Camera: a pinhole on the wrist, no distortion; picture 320 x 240 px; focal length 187.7 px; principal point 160.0 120.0 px. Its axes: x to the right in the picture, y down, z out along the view. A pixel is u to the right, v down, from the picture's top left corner.
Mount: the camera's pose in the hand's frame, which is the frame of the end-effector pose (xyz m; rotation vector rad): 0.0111 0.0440 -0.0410 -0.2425 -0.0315 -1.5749
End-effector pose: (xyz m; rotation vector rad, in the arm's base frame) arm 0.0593 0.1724 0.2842 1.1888 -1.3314 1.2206
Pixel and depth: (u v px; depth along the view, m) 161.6 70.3 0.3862
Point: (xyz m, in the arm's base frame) -0.0561 -0.1709 0.2152
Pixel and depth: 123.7 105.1 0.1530
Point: -0.0446 0.0700 0.2887
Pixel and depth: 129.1 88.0 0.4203
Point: -0.1359 -0.1871 0.2423
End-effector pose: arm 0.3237 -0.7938 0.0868 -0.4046 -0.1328 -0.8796
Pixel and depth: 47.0 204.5 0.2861
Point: 0.6463 -0.6980 0.2359
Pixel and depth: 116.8 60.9 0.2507
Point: 0.4253 -0.6058 0.2223
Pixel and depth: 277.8 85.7 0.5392
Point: 0.1938 -0.6727 0.6495
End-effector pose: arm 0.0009 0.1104 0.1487 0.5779 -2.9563 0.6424
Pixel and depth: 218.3 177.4 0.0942
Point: -0.0581 0.0967 0.0964
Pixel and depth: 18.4 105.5 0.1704
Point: -0.0910 0.2288 -0.0216
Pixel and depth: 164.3 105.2 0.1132
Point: -0.0367 0.1266 0.0626
